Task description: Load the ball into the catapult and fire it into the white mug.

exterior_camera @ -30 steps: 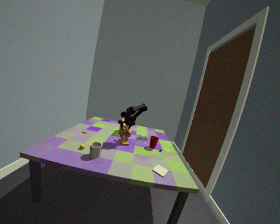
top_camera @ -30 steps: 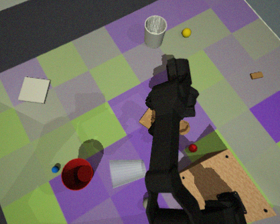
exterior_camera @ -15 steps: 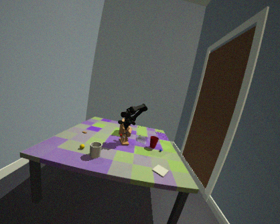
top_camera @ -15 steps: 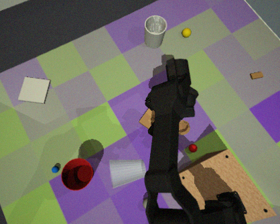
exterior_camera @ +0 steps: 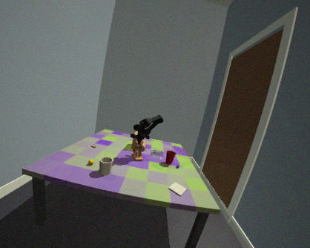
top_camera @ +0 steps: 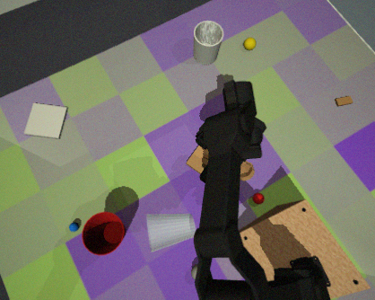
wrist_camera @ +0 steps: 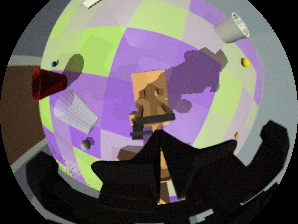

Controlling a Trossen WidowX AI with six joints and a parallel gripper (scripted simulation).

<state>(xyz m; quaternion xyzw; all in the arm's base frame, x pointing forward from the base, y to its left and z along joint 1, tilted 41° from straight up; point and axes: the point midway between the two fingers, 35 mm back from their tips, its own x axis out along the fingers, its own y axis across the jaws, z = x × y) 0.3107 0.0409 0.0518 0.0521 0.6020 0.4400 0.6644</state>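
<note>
The wooden catapult is 60 mm below my gripper tip and 20 mm behind it. Also, from my gripper tip: red ball (120 mm below, 120 mm behind, 70 mm to the right); red cup (340 mm to the left, 100 mm below, 40 mm behind); white mug (380 mm ahead, 130 mm to the right, 100 mm below).
</note>
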